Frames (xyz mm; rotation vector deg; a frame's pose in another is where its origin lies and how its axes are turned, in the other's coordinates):
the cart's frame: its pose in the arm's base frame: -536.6 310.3 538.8 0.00 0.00 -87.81
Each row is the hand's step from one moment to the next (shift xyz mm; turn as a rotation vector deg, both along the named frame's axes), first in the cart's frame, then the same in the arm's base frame.
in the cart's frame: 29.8 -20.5 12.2 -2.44 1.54 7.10
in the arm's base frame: -19.3 -30.6 12.2 1.45 2.50 7.10
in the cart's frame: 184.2 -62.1 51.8 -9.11 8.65 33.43
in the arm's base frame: -55.0 -186.4 51.8 8.30 9.43 33.43
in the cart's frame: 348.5 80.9 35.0 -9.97 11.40 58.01
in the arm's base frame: 94.2 -345.2 35.0 11.01 10.40 58.01
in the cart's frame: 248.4 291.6 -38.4 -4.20 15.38 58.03
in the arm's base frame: 300.9 -237.1 -38.4 15.21 4.78 58.03
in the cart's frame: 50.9 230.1 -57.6 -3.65 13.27 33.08
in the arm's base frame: 231.9 -42.1 -57.6 13.12 4.15 33.08
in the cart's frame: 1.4 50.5 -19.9 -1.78 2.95 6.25
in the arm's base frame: 50.5 0.5 -19.9 2.88 1.89 6.25
